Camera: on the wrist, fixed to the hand. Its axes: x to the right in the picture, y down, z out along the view.
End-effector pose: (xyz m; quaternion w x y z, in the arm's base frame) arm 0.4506 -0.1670 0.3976 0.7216 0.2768 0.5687 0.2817
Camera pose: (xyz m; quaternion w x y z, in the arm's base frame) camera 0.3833 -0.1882 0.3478 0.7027 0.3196 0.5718 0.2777
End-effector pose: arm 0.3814 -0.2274 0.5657 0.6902 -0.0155 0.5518 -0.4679
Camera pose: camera 0.2959 -0.2188 0.5571 0.7023 0.0258 0.5331 -0.4712
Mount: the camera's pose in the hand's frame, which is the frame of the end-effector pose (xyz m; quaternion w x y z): 0.0047 -0.0443 -0.0740 0.9989 0.0393 -0.0002 0.0259
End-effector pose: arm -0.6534 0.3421 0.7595 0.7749 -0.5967 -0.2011 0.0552
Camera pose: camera -0.6280 0.2644 0.7873 0.7960 -0.5708 -0.1834 0.0832
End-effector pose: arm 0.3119 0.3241 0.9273 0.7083 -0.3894 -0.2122 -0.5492
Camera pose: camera 0.2621 0.2590 0.8999 0.7370 -0.3667 -0.2236 -0.5218
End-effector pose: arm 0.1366 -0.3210 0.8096 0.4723 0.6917 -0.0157 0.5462
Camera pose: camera 0.1075 -0.2445 0.7819 0.4304 0.7092 -0.0122 0.5583
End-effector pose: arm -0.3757 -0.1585 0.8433 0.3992 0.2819 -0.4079 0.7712
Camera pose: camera -0.3488 -0.0780 0.8272 0.3676 0.2869 -0.3845 0.7967
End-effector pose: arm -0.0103 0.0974 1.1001 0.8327 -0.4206 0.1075 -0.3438
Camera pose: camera -0.0628 0.0298 1.0888 0.8572 -0.3847 0.1046 -0.3260
